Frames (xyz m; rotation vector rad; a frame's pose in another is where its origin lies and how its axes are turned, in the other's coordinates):
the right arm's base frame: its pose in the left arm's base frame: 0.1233 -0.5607 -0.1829 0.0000 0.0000 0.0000
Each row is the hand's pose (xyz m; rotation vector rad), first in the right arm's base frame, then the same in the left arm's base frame.
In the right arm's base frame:
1: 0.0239 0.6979 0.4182 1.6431 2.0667 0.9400
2: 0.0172 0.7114 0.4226 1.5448 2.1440 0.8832
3: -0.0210 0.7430 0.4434 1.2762 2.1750 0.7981
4: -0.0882 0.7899 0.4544 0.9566 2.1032 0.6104
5: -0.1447 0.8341 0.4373 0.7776 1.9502 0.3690
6: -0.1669 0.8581 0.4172 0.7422 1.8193 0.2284
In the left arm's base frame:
1: 0.1472 0.1372 0.2353 1.6431 2.0667 0.9400
2: 0.1405 0.1507 0.2397 1.5448 2.1440 0.8832
3: 0.1023 0.1823 0.2605 1.2762 2.1750 0.7981
4: 0.0351 0.2292 0.2715 0.9566 2.1032 0.6104
5: -0.0214 0.2734 0.2544 0.7776 1.9502 0.3690
6: -0.0436 0.2974 0.2343 0.7422 1.8193 0.2284

